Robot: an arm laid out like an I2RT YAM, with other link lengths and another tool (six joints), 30 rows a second.
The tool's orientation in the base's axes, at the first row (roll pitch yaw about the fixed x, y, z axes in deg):
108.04, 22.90, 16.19
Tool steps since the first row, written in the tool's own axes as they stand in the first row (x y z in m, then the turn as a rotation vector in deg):
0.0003, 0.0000, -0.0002, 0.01, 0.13, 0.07
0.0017, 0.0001, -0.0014, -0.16, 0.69, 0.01
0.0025, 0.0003, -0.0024, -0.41, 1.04, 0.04
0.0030, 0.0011, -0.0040, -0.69, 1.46, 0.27
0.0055, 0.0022, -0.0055, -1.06, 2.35, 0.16
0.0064, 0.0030, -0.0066, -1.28, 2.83, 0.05
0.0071, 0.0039, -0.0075, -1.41, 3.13, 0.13
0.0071, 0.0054, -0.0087, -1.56, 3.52, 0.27
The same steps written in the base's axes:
0.0002, 0.0003, -0.0001, 0.08, -0.09, 0.09
0.0013, 0.0017, -0.0002, 0.16, -0.18, 0.66
0.0020, 0.0029, 0.0000, 0.10, -0.35, 1.06
0.0025, 0.0043, 0.0009, 0.07, -0.72, 1.47
0.0050, 0.0062, 0.0014, 0.12, -0.88, 2.43
0.0060, 0.0073, 0.0020, 0.13, -0.93, 2.96
0.0069, 0.0082, 0.0028, 0.15, -1.09, 3.25
0.0074, 0.0090, 0.0044, 0.21, -1.34, 3.61

